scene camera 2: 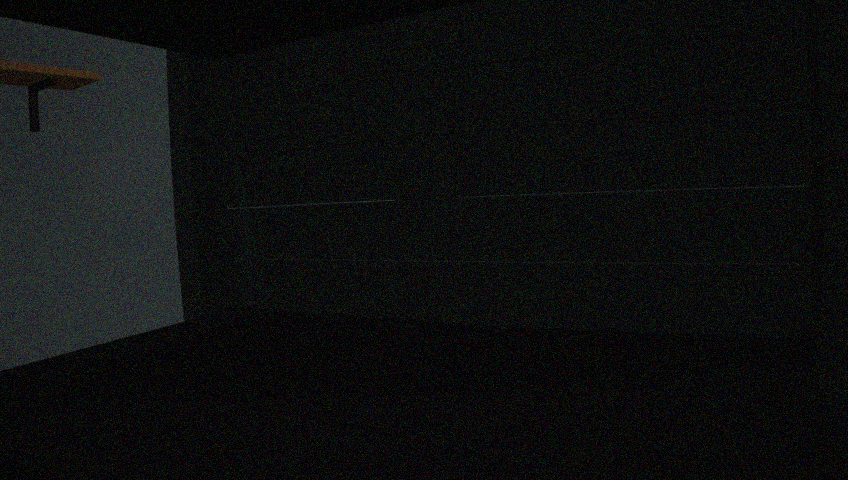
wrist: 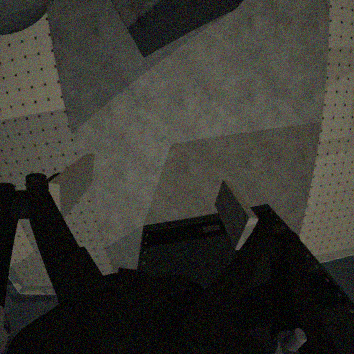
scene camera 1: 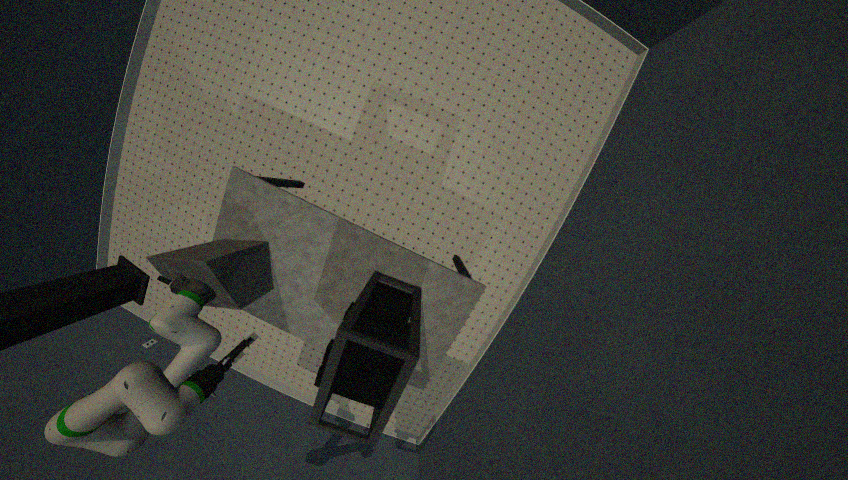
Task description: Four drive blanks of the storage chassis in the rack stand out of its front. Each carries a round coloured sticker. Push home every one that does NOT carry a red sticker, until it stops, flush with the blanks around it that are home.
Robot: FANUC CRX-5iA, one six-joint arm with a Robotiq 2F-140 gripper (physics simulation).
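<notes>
Scene camera 1 shows my gripper [scene camera 1: 249, 343] and also a rack [scene camera 1: 375, 351]. In the wrist view there's the rack [wrist: 199, 247] again, along with my gripper [wrist: 157, 180]. And scene camera 2 gives me the rack [scene camera 2: 682, 327] too.
</notes>
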